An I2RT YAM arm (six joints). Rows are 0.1 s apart.
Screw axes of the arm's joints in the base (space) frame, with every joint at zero. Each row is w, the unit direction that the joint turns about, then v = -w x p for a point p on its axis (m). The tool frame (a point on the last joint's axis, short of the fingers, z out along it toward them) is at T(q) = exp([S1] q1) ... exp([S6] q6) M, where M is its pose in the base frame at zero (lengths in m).
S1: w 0 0 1 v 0 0 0
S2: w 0 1 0 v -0.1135 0 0.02
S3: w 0 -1 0 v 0.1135 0 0.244
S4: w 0 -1 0 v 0.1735 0 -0.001
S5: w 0 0 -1 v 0 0.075 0
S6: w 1 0 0 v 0 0.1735 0
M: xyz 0.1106 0 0.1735 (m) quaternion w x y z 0.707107 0 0.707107 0
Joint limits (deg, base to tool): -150..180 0..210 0..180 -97..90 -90..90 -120..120
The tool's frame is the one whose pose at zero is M.
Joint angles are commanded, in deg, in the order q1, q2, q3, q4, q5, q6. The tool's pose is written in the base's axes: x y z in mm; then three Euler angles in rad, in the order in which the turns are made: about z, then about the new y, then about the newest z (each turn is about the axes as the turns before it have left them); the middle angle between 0 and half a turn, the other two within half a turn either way. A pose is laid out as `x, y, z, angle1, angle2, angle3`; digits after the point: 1 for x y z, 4 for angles.
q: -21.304, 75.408, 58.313, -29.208, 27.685, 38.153
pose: 253.2, -116.5, 278.0, -1.0214, 2.2656, 0.2133
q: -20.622, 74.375, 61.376, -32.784, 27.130, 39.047
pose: 251.5, -112.0, 295.4, -0.9936, 2.2625, 0.2432
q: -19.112, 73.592, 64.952, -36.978, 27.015, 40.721
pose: 250.4, -103.9, 313.7, -0.9635, 2.2610, 0.2762
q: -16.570, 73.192, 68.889, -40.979, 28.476, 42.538
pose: 250.6, -92.3, 332.9, -0.9459, 2.2454, 0.2937
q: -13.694, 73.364, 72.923, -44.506, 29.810, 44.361
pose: 252.4, -79.7, 350.5, -0.9195, 2.2306, 0.3136
